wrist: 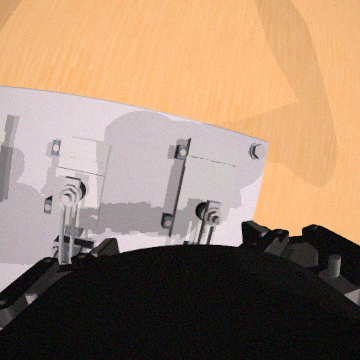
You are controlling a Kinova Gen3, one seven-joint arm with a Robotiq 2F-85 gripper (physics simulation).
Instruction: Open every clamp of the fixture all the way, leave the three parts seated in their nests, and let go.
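Places are measured from the arm's base along level axes (x down, y back, z left), in metres.
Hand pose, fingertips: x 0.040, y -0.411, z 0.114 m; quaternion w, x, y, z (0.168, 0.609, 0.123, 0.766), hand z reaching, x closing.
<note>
Things, the pixels of their centre, and the offset from my fingertips. "spot": a spot on its surface instead. Level surfaces: height alone.
- light grey fixture plate at a spot on its surface: (35, 105) spot: dx +0.065, dy +0.067, dz -0.148 m
- second clamp at a spot on its surface: (212, 215) spot: dx +0.020, dy +0.021, dz +0.025 m
- bolt at the middle of its body: (258, 150) dx +0.061, dy +0.090, dz +0.073 m
- wooden table at its surface level: dx +0.080 m
- dark strip at a spot on its surface: (9, 157) spot: dx +0.065, dy +0.014, dz -0.162 m
The light grey fixture plate (35, 105) crosses the left and middle of the wrist view. A pale part (82, 155) sits in the middle nest, with the spindle tip of one clamp (70, 194) over its lower end. Another pale part (210, 180) sits in the right nest, with the spindle tip of a second clamp (212, 215) over it. Their red handles do not show, and the black gripper body hides the lower plate. The third clamp does not show. My gripper (179, 244) is open and empty, its fingertips on either side of the right clamp's arm in the picture.
A bolt (257, 151) stands at the plate's upper right corner. Small dark blocks with screws (182, 151) (56, 147) line the nests. The wooden table (150, 55) lies beyond the plate, with arm shadows across it. A dark strip (9, 157) shows at the left edge.
</note>
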